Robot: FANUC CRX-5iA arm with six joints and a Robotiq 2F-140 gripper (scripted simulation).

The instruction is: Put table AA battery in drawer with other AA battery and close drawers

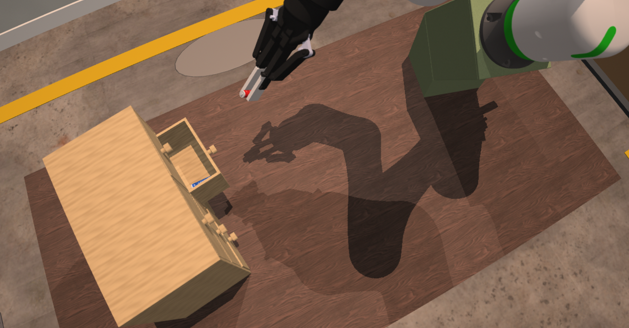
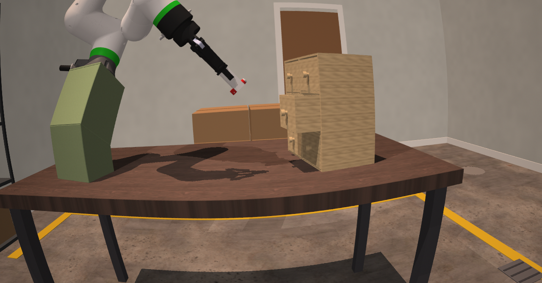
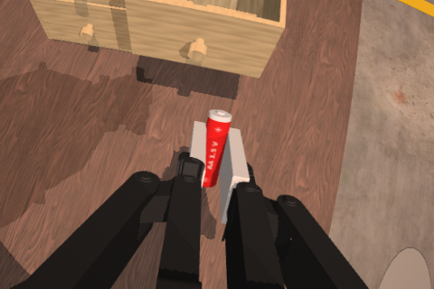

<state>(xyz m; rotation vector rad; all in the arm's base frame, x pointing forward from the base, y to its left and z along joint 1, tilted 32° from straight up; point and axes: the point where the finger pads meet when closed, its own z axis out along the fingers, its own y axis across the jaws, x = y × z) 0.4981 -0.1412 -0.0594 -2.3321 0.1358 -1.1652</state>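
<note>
My hand is 20 mm short of the red AA battery and 20 mm above it.
</note>
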